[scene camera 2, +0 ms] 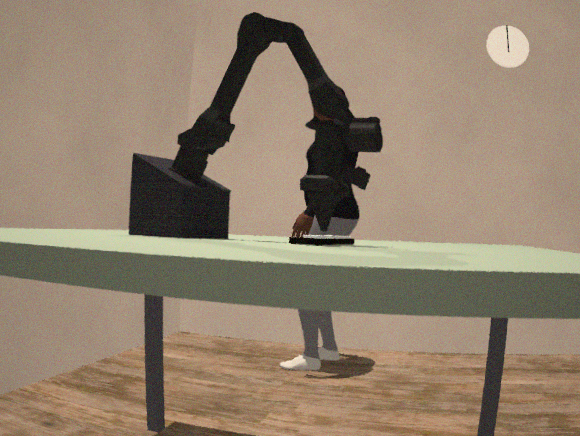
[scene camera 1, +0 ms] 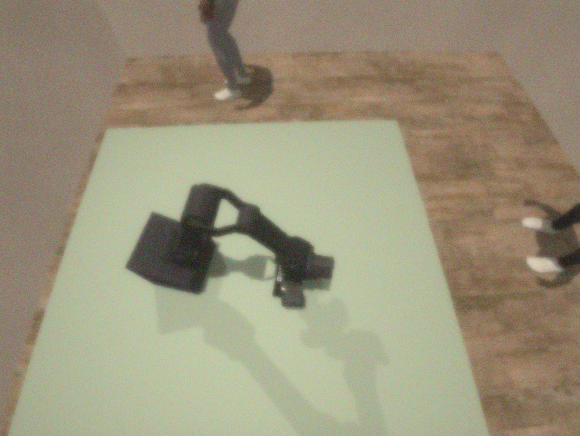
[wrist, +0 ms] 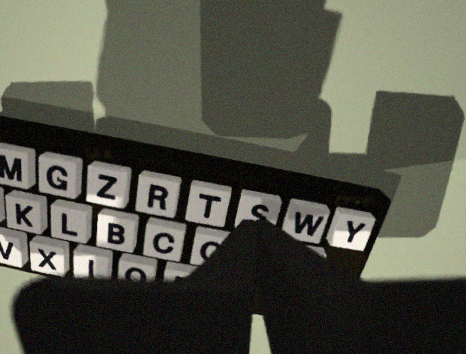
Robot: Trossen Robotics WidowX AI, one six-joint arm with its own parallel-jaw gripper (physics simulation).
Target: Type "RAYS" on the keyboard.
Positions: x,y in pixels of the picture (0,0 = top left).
Labels:
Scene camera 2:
my gripper: 323,231
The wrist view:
my gripper: 253,232
black keyboard: 88,204

